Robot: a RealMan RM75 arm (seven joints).
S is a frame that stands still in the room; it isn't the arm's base.
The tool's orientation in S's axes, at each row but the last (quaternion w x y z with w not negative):
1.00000, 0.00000, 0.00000, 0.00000
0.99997, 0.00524, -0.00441, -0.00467
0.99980, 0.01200, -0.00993, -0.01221
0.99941, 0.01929, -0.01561, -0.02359
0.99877, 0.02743, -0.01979, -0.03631
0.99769, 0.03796, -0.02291, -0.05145
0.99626, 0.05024, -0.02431, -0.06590
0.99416, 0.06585, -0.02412, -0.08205
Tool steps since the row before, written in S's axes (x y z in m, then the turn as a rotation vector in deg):
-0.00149, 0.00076, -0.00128, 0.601, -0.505, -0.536
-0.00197, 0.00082, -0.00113, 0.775, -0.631, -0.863
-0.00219, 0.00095, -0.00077, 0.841, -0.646, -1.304
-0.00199, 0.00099, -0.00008, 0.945, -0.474, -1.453
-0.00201, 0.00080, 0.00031, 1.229, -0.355, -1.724
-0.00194, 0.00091, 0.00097, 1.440, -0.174, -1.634
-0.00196, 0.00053, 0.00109, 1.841, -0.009, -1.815
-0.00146, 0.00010, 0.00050, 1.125, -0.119, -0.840
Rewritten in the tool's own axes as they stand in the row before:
-0.00149, 0.00076, -0.00128, 0.601, -0.505, -0.536
-0.00199, 0.00079, -0.00112, 0.773, -0.633, -0.863
-0.00223, 0.00088, -0.00075, 0.831, -0.657, -1.305
-0.00204, 0.00089, -0.00005, 0.922, -0.486, -1.464
-0.00205, 0.00067, 0.00035, 1.186, -0.363, -1.752
-0.00198, 0.00078, 0.00100, 1.381, -0.155, -1.686
-0.00197, 0.00038, 0.00114, 1.748, 0.041, -1.904
-0.00144, -0.00007, 0.00057, 1.097, -0.050, -0.883

